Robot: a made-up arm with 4 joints.
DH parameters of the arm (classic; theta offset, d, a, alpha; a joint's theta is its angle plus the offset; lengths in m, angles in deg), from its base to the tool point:
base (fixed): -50.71 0 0.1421 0
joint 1: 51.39 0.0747 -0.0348 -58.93
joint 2: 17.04 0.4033 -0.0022 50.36
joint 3: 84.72 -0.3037 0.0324 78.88
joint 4: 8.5 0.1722 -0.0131 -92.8
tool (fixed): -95.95 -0.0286 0 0
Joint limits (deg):
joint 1: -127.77..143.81
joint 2: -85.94..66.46
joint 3: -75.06..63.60
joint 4: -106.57..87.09
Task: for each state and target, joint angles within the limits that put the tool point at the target. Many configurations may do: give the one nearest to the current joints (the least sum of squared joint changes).
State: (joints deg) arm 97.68 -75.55 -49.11 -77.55
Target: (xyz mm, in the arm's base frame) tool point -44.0 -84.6 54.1
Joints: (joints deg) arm 97.27 -38.07 -69.94 -63.50
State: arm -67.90 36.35 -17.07 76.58
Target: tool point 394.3 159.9 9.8
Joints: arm -83.64 59.49 -1.52 81.43
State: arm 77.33 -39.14 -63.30 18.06
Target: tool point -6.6 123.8 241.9
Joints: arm 84.60 -85.01 -18.03 27.56
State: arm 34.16 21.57 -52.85 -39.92
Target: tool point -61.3 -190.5 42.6
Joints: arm 73.96 46.30 -71.41 -37.32
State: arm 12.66 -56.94 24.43 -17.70
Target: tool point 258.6 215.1 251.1
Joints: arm 23.37 -85.90 32.41 -17.10
